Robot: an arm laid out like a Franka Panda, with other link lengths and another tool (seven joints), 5 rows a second.
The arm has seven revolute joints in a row. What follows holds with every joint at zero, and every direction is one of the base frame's.
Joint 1 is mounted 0.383 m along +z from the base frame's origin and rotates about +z.
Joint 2 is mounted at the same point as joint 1 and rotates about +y.
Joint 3 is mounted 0.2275 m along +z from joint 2 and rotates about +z.
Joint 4 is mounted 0.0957 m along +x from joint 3 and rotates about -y.
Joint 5 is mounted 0.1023 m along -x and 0.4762 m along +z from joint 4 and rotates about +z.
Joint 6 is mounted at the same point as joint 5 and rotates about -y.
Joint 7 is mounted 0.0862 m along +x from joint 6 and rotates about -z.
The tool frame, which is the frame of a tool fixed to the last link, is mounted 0.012 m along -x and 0.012 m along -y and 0.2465 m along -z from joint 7; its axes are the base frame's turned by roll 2.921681, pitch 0 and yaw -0.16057 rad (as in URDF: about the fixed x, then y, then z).
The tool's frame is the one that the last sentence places.
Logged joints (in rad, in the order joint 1, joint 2, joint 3, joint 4, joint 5, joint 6, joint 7), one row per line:
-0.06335, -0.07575, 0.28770, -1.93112, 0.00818, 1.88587, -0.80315
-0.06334, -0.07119, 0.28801, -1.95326, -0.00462, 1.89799, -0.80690
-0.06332, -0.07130, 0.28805, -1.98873, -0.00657, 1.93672, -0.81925
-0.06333, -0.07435, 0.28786, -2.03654, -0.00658, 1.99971, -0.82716
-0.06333, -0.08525, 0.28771, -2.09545, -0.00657, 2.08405, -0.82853
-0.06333, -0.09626, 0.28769, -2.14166, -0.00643, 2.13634, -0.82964
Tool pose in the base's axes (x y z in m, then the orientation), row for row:
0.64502, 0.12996, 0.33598, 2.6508, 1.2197, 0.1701
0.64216, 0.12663, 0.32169, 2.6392, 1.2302, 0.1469
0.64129, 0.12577, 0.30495, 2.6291, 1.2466, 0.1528
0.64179, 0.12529, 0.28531, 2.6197, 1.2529, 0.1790
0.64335, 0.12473, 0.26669, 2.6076, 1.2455, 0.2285
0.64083, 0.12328, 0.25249, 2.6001, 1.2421, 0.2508
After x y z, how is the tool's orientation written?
As a rotation vector, in radians.
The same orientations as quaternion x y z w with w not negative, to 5 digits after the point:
0.90149, 0.41480, 0.05785, 0.10913
0.89944, 0.41925, 0.05006, 0.11279
0.89648, 0.42507, 0.05210, 0.11371
0.89436, 0.42774, 0.06111, 0.11583
0.89292, 0.42650, 0.07825, 0.12110
0.89196, 0.42610, 0.08604, 0.12425

